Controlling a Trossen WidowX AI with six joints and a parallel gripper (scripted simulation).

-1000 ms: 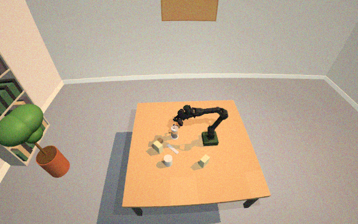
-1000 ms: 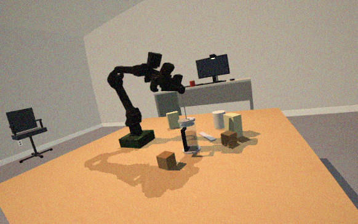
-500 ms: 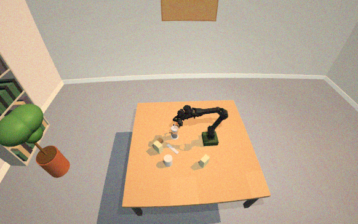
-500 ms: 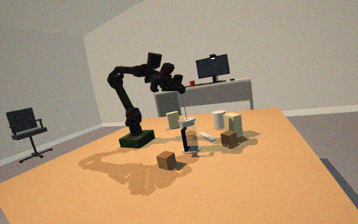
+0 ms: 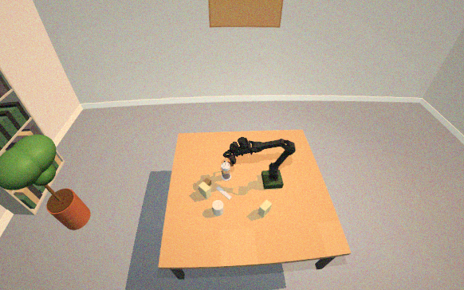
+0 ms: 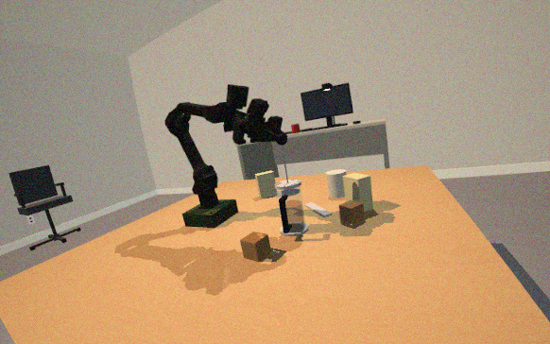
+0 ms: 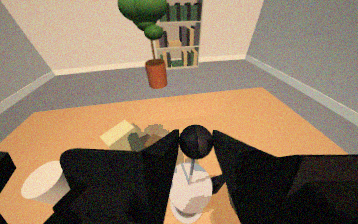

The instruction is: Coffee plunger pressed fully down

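My gripper tip is now 140 mm above the coffee press, 10 mm to the left of it and 10 mm past it. The rest, counted from my gripper tip: flat grey strip: 270 mm below, 160 mm to the left, 40 mm ahead; then white cylinder: 310 mm to the left, 220 mm below, 110 mm ahead.
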